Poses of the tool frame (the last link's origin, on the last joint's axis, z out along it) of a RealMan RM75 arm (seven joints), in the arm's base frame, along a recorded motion.
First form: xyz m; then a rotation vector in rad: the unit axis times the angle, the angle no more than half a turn.
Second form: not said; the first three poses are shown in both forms.
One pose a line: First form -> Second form
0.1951 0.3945 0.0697 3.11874 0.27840 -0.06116 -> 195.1 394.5 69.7 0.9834 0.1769 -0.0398 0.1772 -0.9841 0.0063
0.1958 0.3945 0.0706 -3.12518 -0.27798 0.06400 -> 195.8 394.5 70.6 0.9835 0.1765 -0.0403 0.1764 -0.9843 -0.0070
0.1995 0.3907 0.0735 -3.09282 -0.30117 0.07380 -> 199.5 390.7 73.5 0.9801 0.1936 -0.0440 0.1920 -0.9807 -0.0377
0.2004 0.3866 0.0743 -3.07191 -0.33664 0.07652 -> 200.4 386.6 74.3 0.9751 0.2175 -0.0437 0.2151 -0.9750 -0.0554
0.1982 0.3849 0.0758 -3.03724 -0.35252 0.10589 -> 198.2 384.9 75.8 0.9711 0.2312 -0.0592 0.2255 -0.9701 -0.0894
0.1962 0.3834 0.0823 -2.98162 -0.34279 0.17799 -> 196.2 383.4 82.3 0.9671 0.2331 -0.1015 0.2171 -0.9650 -0.1470
